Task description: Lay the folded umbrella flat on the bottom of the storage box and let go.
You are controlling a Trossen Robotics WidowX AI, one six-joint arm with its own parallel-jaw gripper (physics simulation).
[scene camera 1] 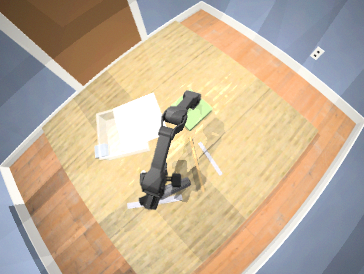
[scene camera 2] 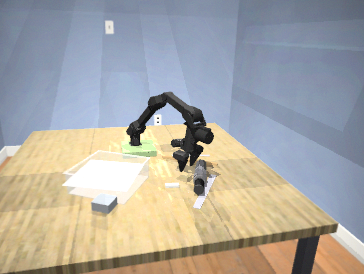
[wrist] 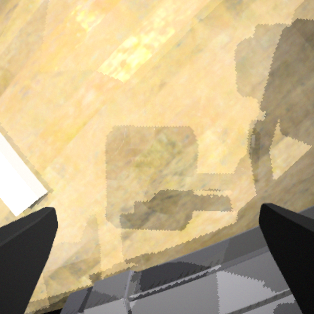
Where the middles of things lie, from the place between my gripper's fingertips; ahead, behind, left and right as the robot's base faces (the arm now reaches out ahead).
I see my gripper 6 cm short of the small white block [wrist: 28, 189], 9 cm to the left of it and 4 cm above it. Round my hand: storage box [scene camera 2: 118, 174] (4 cm behind, 34 cm to the right).
